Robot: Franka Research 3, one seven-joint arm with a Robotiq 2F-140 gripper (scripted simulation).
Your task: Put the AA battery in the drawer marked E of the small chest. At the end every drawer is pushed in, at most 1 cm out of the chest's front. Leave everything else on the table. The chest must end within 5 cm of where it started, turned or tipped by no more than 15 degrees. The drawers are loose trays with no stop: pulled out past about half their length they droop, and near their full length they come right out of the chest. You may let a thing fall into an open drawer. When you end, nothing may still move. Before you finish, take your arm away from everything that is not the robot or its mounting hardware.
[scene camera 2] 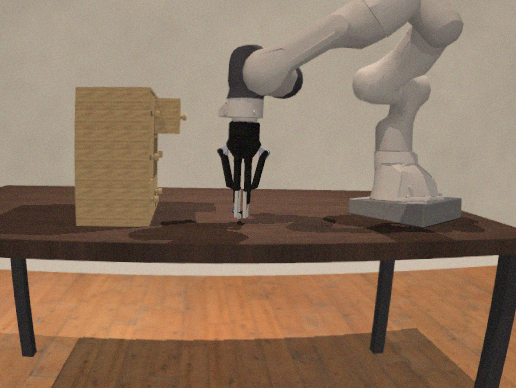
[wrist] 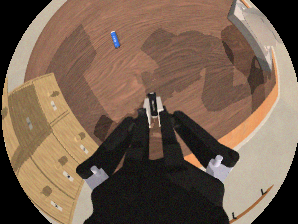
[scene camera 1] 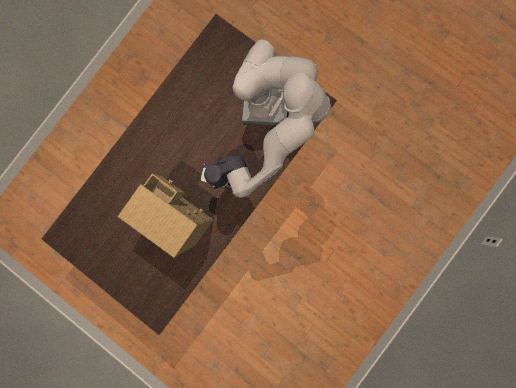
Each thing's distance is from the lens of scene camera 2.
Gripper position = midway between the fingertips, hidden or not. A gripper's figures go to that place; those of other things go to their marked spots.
gripper (scene camera 2: 241, 216): 1.07 m
wooden chest (scene camera 2: 112, 124): 1.00 m
